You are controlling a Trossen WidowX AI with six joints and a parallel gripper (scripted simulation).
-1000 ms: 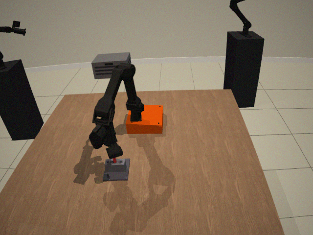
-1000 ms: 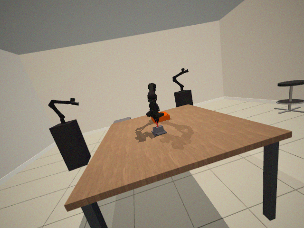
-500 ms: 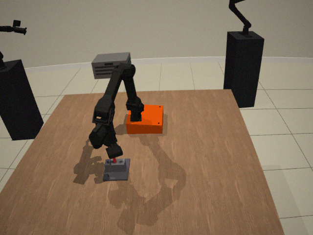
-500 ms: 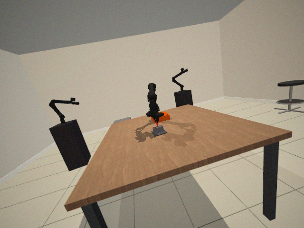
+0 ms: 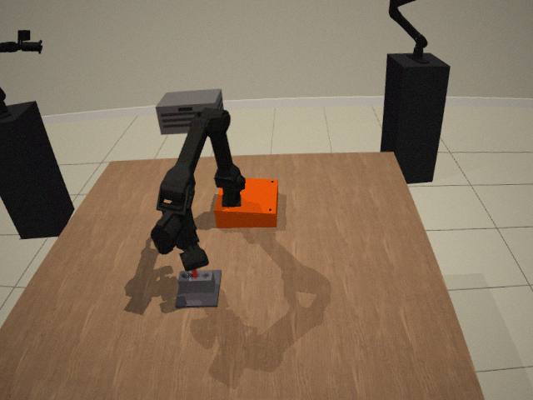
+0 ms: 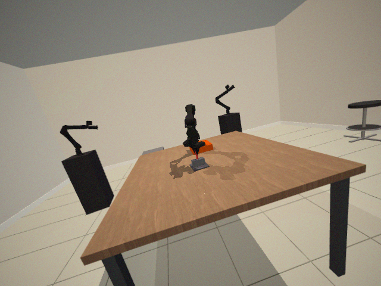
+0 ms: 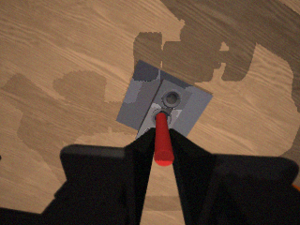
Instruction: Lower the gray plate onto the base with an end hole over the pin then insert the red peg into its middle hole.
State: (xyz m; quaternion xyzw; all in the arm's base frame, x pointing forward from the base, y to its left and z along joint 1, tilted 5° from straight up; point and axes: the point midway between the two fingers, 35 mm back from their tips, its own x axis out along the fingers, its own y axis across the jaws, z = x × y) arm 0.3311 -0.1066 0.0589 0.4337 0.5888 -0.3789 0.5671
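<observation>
Now: the red peg right at my gripper tip. Also, from my gripper tip: gray plate (50 mm below).
</observation>
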